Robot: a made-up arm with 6 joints.
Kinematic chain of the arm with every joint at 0, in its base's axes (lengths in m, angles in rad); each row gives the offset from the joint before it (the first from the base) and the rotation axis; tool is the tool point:
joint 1: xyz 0 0 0.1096 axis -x
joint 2: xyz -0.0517 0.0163 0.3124 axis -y
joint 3: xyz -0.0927 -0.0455 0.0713 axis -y
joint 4: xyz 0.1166 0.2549 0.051 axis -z
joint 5: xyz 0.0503 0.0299 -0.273 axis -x
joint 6: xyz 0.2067 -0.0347 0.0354 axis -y
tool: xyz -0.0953 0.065 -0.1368
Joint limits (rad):
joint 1: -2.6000..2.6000
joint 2: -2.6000..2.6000
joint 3: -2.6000..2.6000
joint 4: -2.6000..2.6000
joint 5: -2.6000..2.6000
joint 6: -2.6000..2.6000
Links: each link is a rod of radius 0.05 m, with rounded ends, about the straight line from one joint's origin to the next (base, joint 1, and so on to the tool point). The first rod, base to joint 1, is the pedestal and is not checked.
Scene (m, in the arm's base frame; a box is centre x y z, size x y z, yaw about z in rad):
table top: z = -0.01
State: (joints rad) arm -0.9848 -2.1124 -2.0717 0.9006 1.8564 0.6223
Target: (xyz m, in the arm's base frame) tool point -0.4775 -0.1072 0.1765
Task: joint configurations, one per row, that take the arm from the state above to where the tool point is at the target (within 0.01 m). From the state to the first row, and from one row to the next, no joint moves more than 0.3 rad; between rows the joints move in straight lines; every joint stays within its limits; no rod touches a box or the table.
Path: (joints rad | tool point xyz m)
1: -1.0256 -1.8347 -1.9126 0.8065 1.8287 0.7887 | -0.0327 -0.6258 0.4282
2: -1.0664 -1.5570 -1.7535 0.7123 1.8010 0.9551 | -0.2317 -0.6164 0.3912
3: -1.1073 -1.2793 -1.5944 0.6182 1.7733 1.1215 | -0.4027 -0.5112 0.3215
4: -1.1481 -1.0016 -1.4353 0.5241 1.7456 1.2879 | -0.4955 -0.3269 0.2408
5: -1.1889 -0.7238 -1.2761 0.4299 1.7180 1.4543 | -0.4775 -0.1072 0.1765

